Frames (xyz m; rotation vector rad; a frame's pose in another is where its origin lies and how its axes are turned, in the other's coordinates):
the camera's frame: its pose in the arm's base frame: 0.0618 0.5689 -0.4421 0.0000 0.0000 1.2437
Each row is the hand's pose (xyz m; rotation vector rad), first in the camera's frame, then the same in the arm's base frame.
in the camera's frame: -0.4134 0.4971 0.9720 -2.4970 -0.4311 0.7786
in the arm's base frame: -0.5418 0.3371 0.5299 -2.0046 -2.0345 1.1492
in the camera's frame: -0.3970 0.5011 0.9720 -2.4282 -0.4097 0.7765
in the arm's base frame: -0.5403 0.3539 0.5299 -1.9595 -1.9737 1.2009
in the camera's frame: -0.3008 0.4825 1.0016 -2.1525 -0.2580 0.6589
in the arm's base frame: -0.4918 0.4391 0.5595 -1.7953 -1.6431 1.2950
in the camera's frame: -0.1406 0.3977 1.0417 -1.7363 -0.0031 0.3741
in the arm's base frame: -0.3600 0.5635 0.5996 -1.5449 -1.1114 1.2555
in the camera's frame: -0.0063 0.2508 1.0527 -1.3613 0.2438 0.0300
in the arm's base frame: -0.1777 0.6435 0.6106 -1.3247 -0.6312 1.0584
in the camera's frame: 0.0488 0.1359 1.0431 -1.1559 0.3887 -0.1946
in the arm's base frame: -0.0512 0.6588 0.6010 -1.2102 -0.3710 0.8874
